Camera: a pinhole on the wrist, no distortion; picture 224 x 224 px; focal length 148.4 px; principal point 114.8 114.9 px. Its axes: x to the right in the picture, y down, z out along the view. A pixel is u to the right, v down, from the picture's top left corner.
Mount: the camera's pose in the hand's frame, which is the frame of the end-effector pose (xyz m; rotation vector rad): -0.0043 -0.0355 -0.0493 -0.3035 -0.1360 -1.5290
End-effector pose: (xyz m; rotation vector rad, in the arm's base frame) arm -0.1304 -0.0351 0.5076 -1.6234 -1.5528 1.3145
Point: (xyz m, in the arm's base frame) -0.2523 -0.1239 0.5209
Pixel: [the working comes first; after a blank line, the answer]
In the camera's frame: 0.0560 -0.0861 0.1563

168 33
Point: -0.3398 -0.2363 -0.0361
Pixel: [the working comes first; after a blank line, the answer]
In the camera's frame: -0.3092 -0.0545 0.5993

38 101
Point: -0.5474 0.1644 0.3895
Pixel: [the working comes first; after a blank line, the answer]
In the camera's frame: 0.2045 0.2347 0.4062

190 201
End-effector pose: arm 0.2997 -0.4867 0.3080 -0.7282 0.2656 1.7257
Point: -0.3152 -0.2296 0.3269
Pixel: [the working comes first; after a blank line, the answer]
In the camera's frame: -0.3893 0.2329 0.5613

12 176
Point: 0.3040 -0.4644 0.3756
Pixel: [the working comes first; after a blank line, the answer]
In the camera's frame: 0.0189 -0.0308 0.1088

141 73
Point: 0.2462 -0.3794 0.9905
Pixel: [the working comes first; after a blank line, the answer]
In the camera's frame: 0.2437 -0.3812 0.5728

178 16
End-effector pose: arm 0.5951 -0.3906 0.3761 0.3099 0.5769 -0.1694
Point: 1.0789 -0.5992 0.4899
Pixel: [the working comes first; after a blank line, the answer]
In the camera's frame: 0.1560 0.3028 0.4665

164 211
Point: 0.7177 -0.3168 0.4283
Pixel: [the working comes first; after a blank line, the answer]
In the camera's frame: -0.1029 0.0587 0.1709

25 166
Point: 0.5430 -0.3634 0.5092
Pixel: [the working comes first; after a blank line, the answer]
In the camera's frame: -0.0493 -0.1264 0.1247

outside the picture
